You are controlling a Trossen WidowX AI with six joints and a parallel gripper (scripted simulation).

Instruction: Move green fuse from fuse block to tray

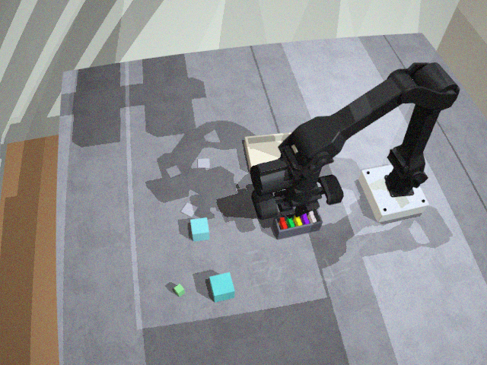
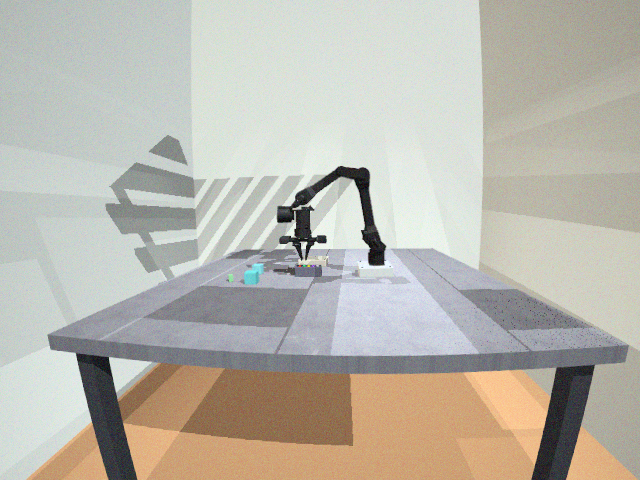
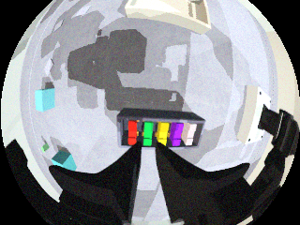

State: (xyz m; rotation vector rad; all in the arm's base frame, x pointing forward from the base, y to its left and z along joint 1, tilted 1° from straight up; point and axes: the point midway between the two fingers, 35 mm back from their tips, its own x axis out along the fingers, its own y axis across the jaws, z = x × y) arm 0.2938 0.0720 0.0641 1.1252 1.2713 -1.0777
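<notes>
Right now the green fuse is 4 cm below my gripper tip. The rest, counted from my gripper tip: cream tray: 1 cm ahead, 22 cm to the right, 6 cm below.
</notes>
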